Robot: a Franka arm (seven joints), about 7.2 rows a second.
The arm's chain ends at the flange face. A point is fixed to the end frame.
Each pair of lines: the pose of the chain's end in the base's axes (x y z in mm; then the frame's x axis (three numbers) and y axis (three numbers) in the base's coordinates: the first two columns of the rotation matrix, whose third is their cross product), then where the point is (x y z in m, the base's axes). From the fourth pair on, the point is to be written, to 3 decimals.
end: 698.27 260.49 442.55 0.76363 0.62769 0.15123 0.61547 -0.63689 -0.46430
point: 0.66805 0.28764 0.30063
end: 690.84 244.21 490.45 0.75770 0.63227 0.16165 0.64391 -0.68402 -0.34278
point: 0.67426 0.25793 0.34441
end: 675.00 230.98 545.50 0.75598 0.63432 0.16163 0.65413 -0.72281 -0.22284
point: 0.67035 0.23076 0.39795
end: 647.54 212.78 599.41 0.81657 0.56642 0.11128 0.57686 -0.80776 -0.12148
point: 0.645 0.196 0.453
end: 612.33 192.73 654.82 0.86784 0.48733 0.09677 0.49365 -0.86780 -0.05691
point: 0.611 0.167 0.509
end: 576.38 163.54 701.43 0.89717 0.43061 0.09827 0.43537 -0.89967 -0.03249
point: 0.575 0.135 0.557
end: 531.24 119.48 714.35 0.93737 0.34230 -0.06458 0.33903 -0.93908 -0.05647
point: 0.504 0.086 0.573
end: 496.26 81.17 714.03 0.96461 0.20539 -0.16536 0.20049 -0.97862 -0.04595
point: 0.451 0.048 0.577
